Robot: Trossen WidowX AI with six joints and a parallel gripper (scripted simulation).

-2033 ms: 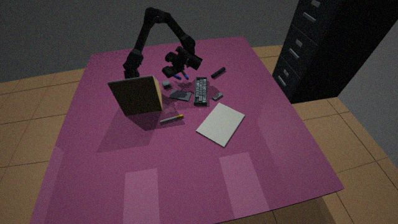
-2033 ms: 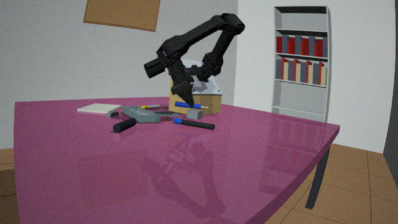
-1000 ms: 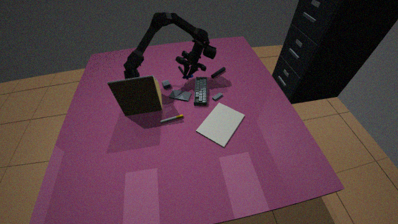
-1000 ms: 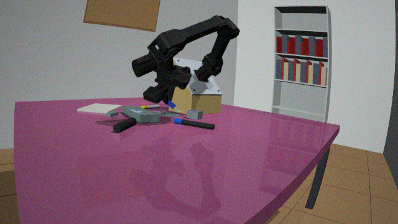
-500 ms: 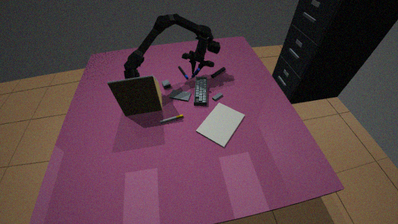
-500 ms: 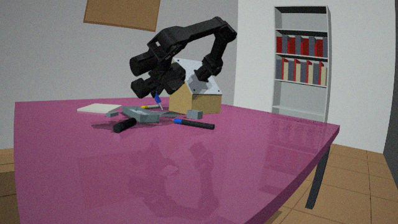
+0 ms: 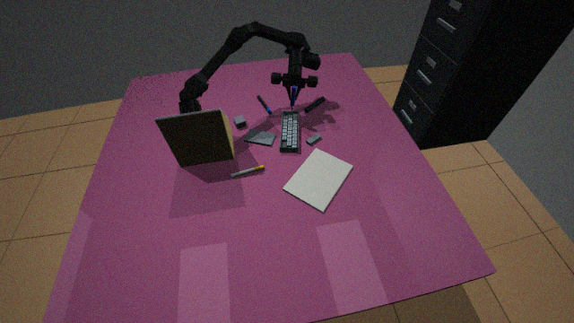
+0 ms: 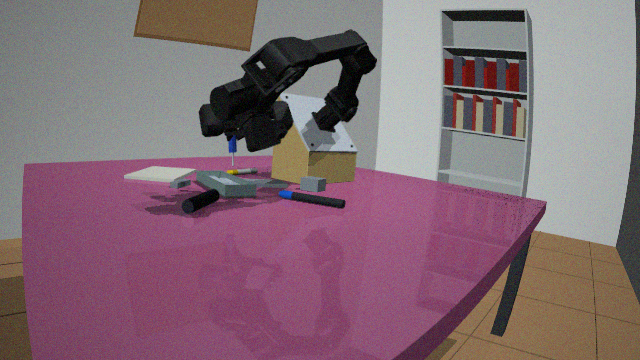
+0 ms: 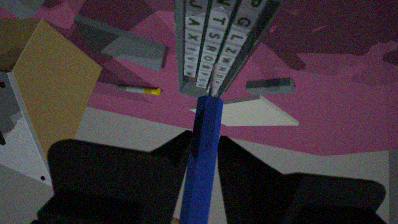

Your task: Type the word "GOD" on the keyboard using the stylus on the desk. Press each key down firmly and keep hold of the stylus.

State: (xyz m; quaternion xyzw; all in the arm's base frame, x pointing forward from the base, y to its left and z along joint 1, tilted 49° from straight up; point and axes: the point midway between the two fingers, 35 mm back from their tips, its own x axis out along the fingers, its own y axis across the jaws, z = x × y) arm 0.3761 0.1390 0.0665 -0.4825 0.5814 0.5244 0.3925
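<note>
Now: gripper tip 150 mm past the grey pad, 110 mm above it and 80 mm to the left of it. From my gripper tip the other things lie so: blue stylus (10 mm below); then black cylinder (120 mm ahead, 100 mm below, 90 mm to the left); then thin grey tip (50 mm below).
</note>
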